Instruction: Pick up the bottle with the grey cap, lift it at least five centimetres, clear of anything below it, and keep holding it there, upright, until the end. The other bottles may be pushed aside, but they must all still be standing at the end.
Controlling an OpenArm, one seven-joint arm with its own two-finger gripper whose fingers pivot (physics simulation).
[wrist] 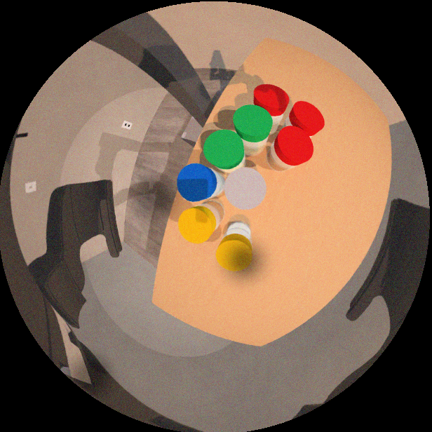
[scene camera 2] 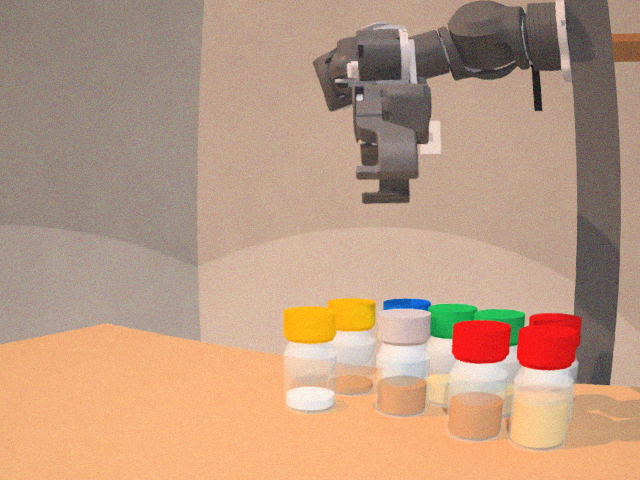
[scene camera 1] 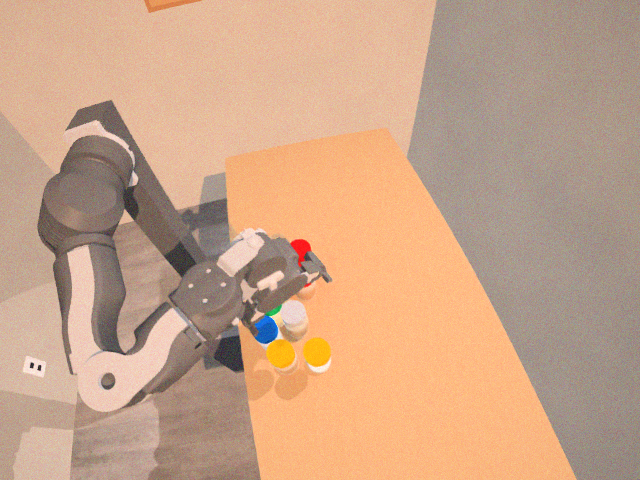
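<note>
The bottle with the grey cap (scene camera 1: 293,313) (scene camera 2: 404,326) (wrist: 245,188) stands upright on the table (scene camera 1: 392,310) (scene camera 2: 155,403) (wrist: 315,240), with brown contents showing in the scene camera 2 view. Other bottles stand close around it. My gripper (scene camera 1: 291,304) (scene camera 2: 375,186) (wrist: 212,243) is wide open and empty, pointing down, well above the caps. In the wrist view the grey cap lies between the two spread fingers left and right, but higher in the picture than the fingertips. In the scene camera 1 view the hand hides several of the other bottles partly or fully.
A blue-capped bottle (scene camera 2: 406,303) (wrist: 196,182), two green-capped ones (wrist: 224,149) (wrist: 253,123), two yellow-capped ones (wrist: 197,224) (wrist: 234,252) and three red-capped ones (wrist: 271,99) (wrist: 306,118) (wrist: 294,145) stand upright. The blue-capped bottle is near the table edge.
</note>
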